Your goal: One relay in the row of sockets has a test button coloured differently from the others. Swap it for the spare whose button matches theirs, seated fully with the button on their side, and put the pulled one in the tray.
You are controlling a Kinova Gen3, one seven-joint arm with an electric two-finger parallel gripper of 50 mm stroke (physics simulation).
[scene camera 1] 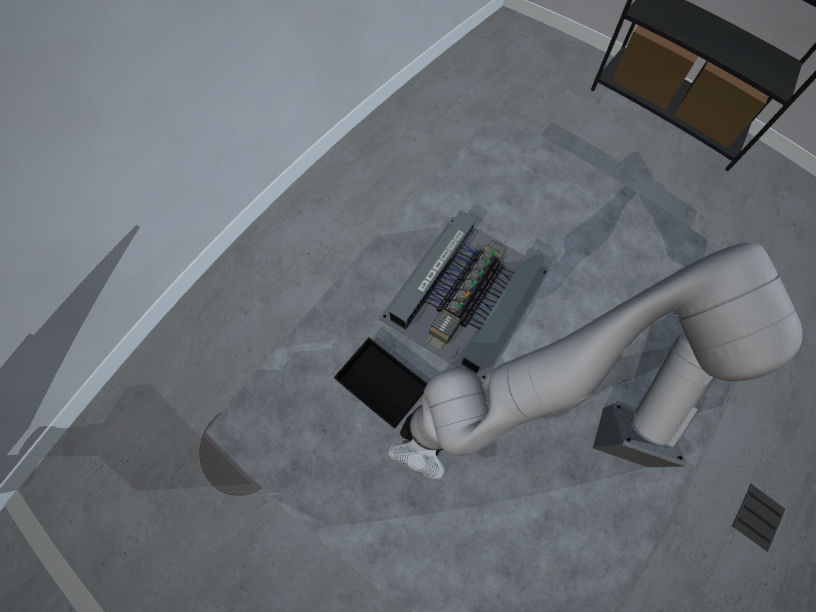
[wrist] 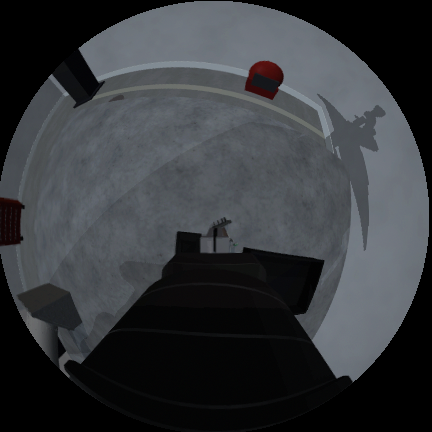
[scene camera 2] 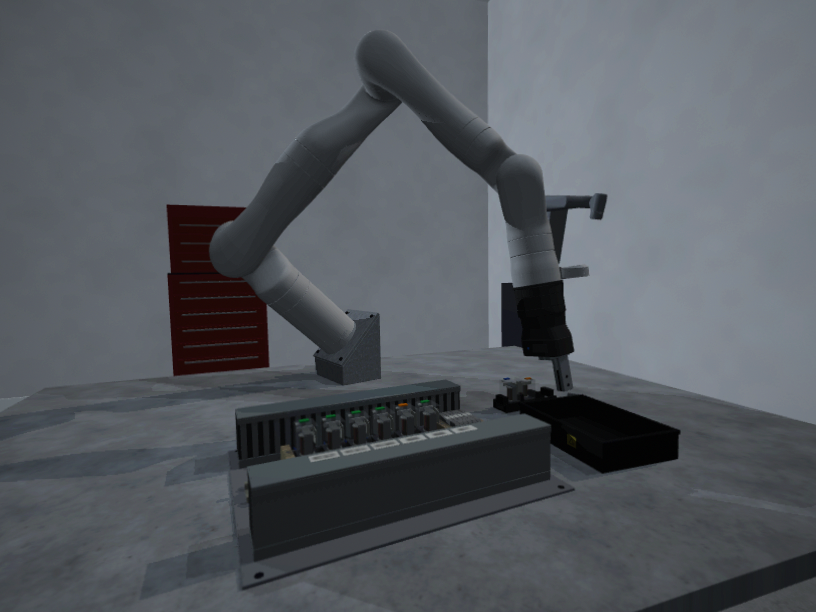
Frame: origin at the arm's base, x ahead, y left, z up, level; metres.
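Seen in the pictures: gripper, fingertip midpoint: (wrist: 215, 235) (scene camera 2: 565, 389); arm's base, origin of the base link: (scene camera 1: 650, 430) (scene camera 2: 340, 337).
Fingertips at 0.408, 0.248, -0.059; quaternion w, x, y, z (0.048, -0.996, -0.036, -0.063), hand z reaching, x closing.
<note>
Offsets run from my fingertips to a thing's top centre, as dx, dy, dz.
A row of relays {+0.058, -0.387, +0.041} (scene camera 2: 369, 421) (scene camera 1: 474, 278) sits in sockets between two grey ducts. Most have green buttons; one has an orange button {+0.053, -0.327, +0.041} (scene camera 2: 403, 404) (scene camera 1: 466, 294). Spare relays {-0.039, -0.084, +0.020} (scene camera 2: 517, 385) stand on a small black rest beside the black tray {+0.120, -0.084, +0.007} (scene camera 2: 618, 446) (scene camera 1: 357, 378). My gripper (scene camera 2: 562, 379) (wrist: 215, 235) hangs upright over the near end of the tray, just right of the spares. Its fingers are pressed together with nothing between them. In the wrist view a relay {+0.015, +0.003, -0.007} (wrist: 221, 225) with its pins showing lies just beyond the fingertips, with a green speck beside them.
The grey panel housing {+0.150, -0.364, +0.035} (scene camera 2: 394, 486) fronts the sockets. The arm's base (scene camera 2: 357, 355) (scene camera 1: 630, 440) stands behind it. A red cabinet (scene camera 2: 217, 304) is against the back wall and a black shelf rack (scene camera 1: 611, 54) stands in a far corner.
</note>
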